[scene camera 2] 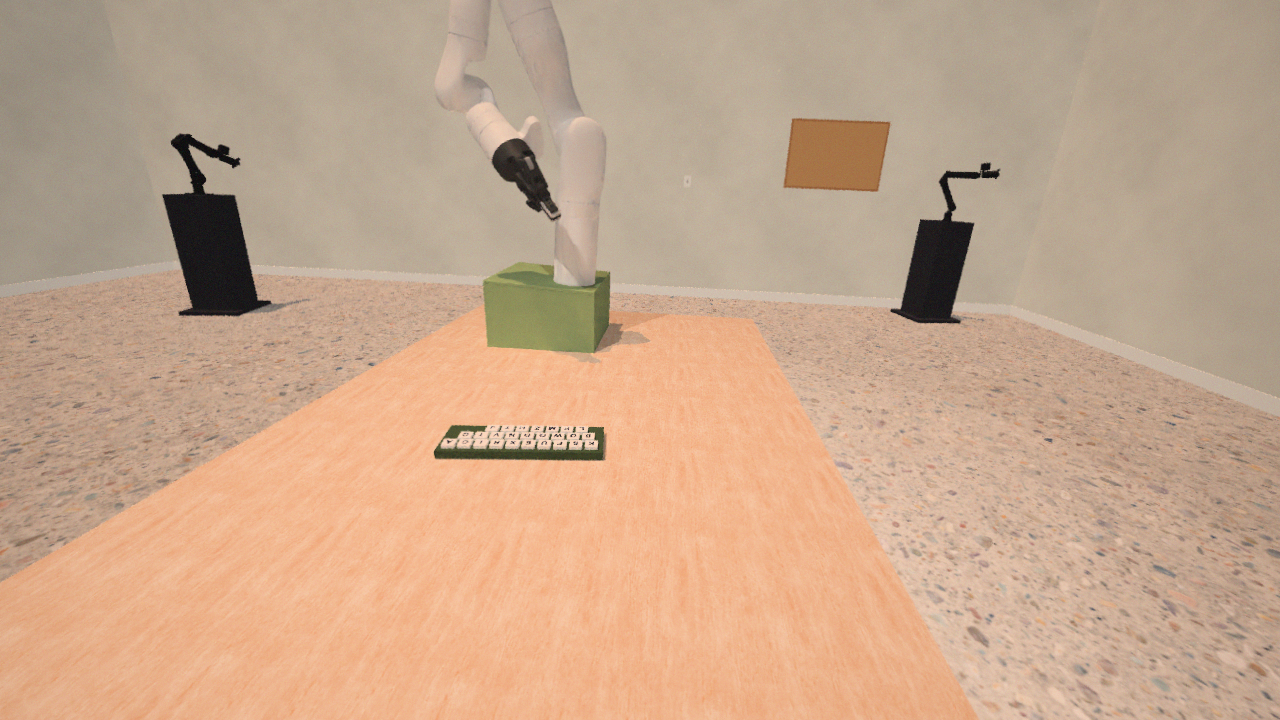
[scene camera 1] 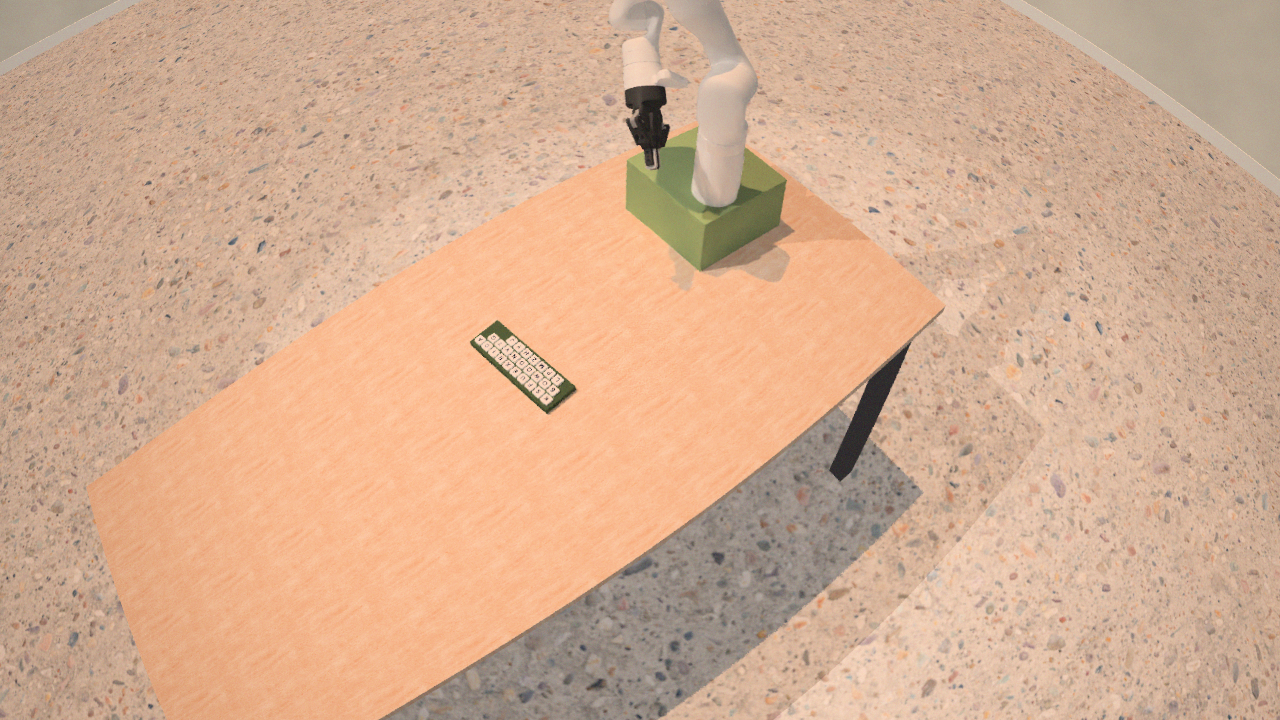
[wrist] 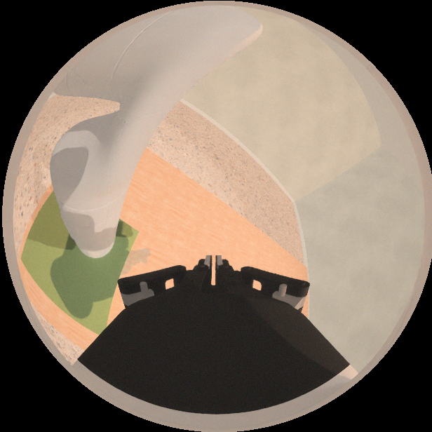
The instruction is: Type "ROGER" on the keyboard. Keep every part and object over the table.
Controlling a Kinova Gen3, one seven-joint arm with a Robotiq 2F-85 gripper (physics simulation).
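Where they show: gripper, fingertip midpoint: [scene camera 2: 556, 217] [scene camera 1: 653, 169]; arm's base, origin of the base link: [scene camera 2: 574, 281] [scene camera 1: 714, 191].
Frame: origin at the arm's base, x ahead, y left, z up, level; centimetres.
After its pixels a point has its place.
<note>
A dark green keyboard [scene camera 1: 522, 366] @[x 49.3, y -4.4, z -12.2 cm] [scene camera 2: 520, 443] @[x 49.9, y -5.8, z -12.8 cm] with off-white letter keys lies flat on the table, around its middle in scene camera 1. The keys stand in three rows; most letters are too small to read surely. My gripper [scene camera 1: 652, 166] @[x 16.6, y -2.6, z 14.6 cm] [scene camera 2: 555, 215] @[x 16.6, y -2.6, z 14.6 cm] [wrist: 213, 262] is shut, its fingertips nearly together with no object between them. It hangs high, close to the arm's base and well away from the keyboard. The keyboard does not show in the wrist view.
The arm stands on a green block [scene camera 1: 664, 214] @[x 7.0, y -6.8, z -6.4 cm] [scene camera 2: 539, 313] @[x 6.9, y -7.2, z -5.7 cm] [wrist: 37, 255] at one end of the wooden table [scene camera 1: 358, 501] @[x 90.4, y -7.7, z -13.9 cm] [scene camera 2: 572, 582] @[x 73.5, y 1.8, z -13.9 cm] [wrist: 165, 200]. Two black pedestals [scene camera 2: 213, 255] with small black arms stand on the floor beyond, in scene camera 2.
</note>
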